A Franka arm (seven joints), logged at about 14 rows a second.
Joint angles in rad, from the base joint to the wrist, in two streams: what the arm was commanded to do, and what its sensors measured. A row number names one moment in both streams.
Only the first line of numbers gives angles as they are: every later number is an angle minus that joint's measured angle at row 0.
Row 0, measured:
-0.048, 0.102, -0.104, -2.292, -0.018, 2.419, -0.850
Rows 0 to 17, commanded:
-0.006, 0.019, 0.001, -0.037, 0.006, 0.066, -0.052
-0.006, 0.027, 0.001, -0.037, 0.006, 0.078, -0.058
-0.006, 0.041, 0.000, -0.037, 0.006, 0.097, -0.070
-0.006, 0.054, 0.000, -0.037, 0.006, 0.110, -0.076
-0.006, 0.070, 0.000, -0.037, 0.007, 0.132, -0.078
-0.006, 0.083, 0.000, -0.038, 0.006, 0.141, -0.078
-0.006, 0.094, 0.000, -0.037, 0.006, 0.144, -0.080
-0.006, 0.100, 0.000, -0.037, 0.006, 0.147, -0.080
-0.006, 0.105, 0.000, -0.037, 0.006, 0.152, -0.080
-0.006, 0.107, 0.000, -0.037, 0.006, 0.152, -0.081
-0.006, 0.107, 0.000, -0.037, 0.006, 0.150, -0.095
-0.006, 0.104, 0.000, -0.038, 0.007, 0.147, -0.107
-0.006, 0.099, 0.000, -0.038, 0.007, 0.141, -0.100
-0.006, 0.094, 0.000, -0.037, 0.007, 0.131, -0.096
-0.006, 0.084, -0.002, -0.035, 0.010, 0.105, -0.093
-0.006, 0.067, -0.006, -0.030, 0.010, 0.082, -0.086
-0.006, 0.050, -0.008, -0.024, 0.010, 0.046, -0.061
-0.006, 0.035, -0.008, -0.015, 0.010, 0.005, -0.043
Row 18, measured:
0.000, 0.087, -0.007, -0.023, 0.002, 0.078, -0.062
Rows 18 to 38, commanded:
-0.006, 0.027, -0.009, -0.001, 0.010, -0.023, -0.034
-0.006, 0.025, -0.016, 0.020, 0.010, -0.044, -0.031
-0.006, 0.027, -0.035, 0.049, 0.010, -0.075, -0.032
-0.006, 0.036, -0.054, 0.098, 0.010, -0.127, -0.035
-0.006, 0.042, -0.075, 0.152, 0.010, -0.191, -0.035
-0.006, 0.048, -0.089, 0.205, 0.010, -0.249, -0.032
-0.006, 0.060, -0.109, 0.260, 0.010, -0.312, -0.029
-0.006, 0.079, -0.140, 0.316, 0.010, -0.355, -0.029
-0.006, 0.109, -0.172, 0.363, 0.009, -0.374, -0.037
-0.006, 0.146, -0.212, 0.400, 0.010, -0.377, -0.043
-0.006, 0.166, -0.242, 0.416, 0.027, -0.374, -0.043
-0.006, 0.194, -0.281, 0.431, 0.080, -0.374, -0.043
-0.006, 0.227, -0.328, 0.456, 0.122, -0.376, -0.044
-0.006, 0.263, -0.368, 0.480, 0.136, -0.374, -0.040
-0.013, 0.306, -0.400, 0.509, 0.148, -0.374, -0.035
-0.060, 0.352, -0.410, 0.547, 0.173, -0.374, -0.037
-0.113, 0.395, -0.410, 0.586, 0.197, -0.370, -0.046
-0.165, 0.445, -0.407, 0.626, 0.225, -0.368, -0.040
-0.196, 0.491, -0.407, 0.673, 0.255, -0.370, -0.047
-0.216, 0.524, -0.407, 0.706, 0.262, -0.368, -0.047
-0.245, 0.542, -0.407, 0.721, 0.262, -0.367, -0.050
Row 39, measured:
-0.206, 0.466, -0.407, 0.625, 0.233, -0.349, -0.047
